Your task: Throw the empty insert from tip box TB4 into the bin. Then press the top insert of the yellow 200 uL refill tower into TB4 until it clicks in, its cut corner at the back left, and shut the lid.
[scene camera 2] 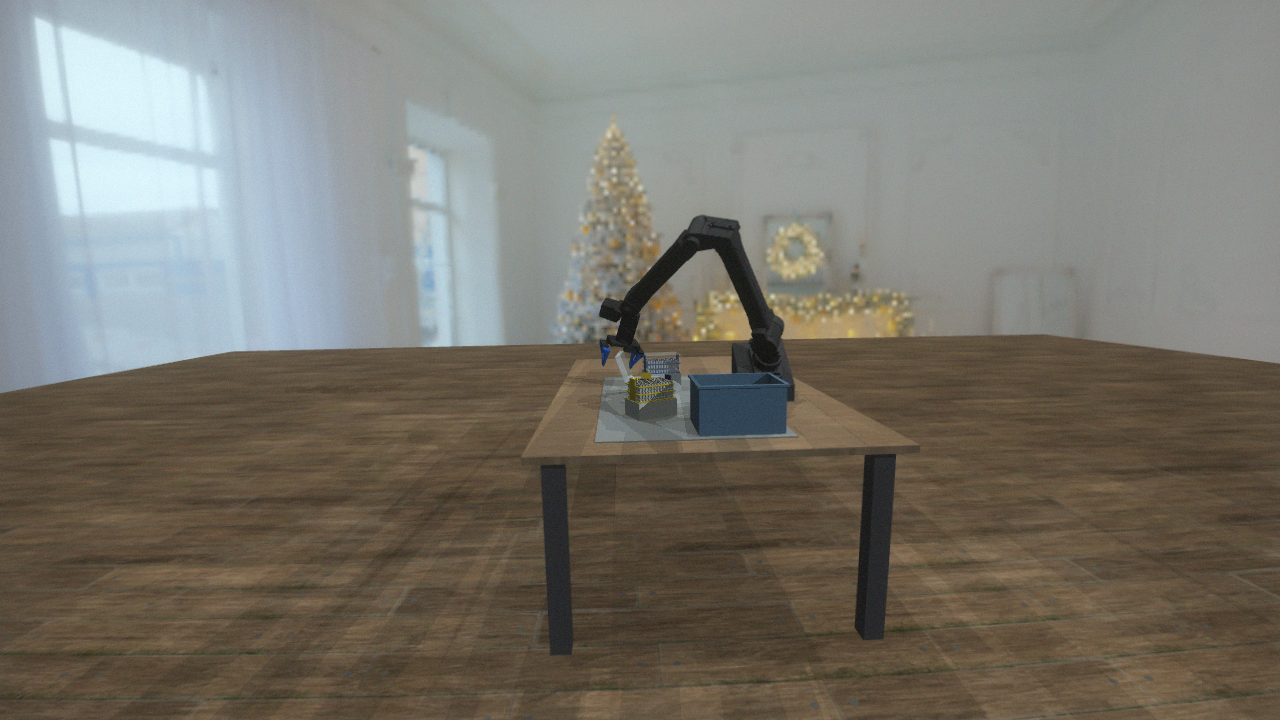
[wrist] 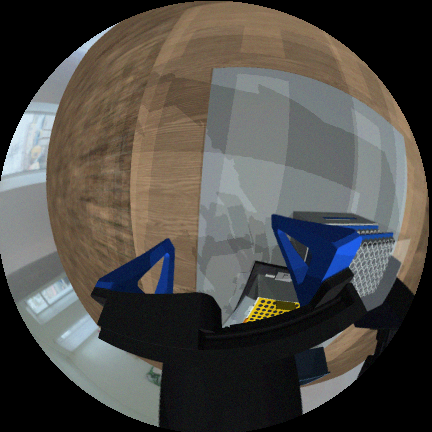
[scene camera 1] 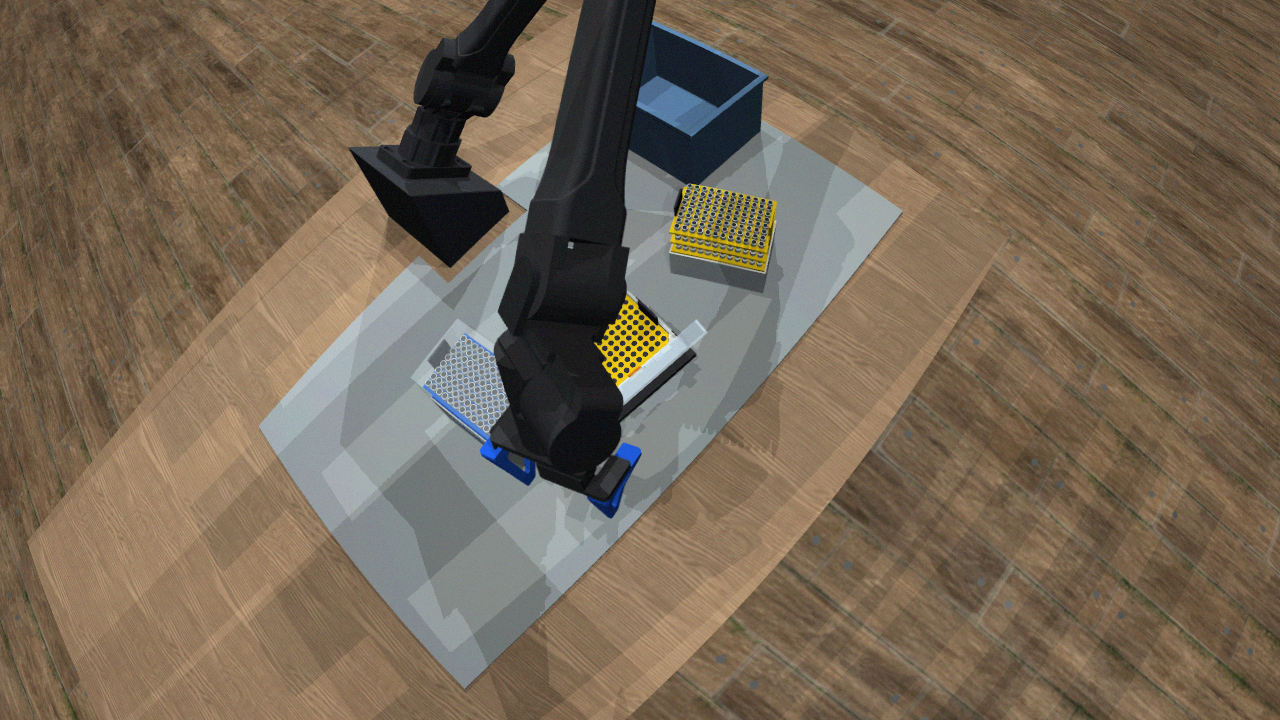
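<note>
A yellow insert (scene camera 1: pixel 633 342) (wrist: pixel 265 310) with dark, empty holes lies in the tip box TB4 (wrist: pixel 275 286), whose pale lid (scene camera 2: pixel 622 367) stands open. The arm hides part of both in scene camera 1. The yellow refill tower (scene camera 1: pixel 723 219) (scene camera 2: pixel 650 390), with several stacked inserts full of tips, stands on a grey base. The dark blue bin (scene camera 1: pixel 726 134) (scene camera 2: pixel 738 408) is beside it; what shows of its inside holds no insert. My gripper (scene camera 1: pixel 569 497) (scene camera 2: pixel 619 366) (wrist: pixel 219 232) is open and empty, above the mat and away from TB4 on the side opposite the yellow tower.
A blue-edged tip rack (scene camera 1: pixel 463 380) (scene camera 2: pixel 662 364) (wrist: pixel 374 265) stands close to one blue finger in the wrist view and is partly hidden by the arm. The grey mat (scene camera 1: pixel 447 608) (wrist: pixel 250 125) lies on the wooden table (scene camera 1: pixel 161 555). The arm's base (scene camera 1: pixel 438 210) stands at the table's side.
</note>
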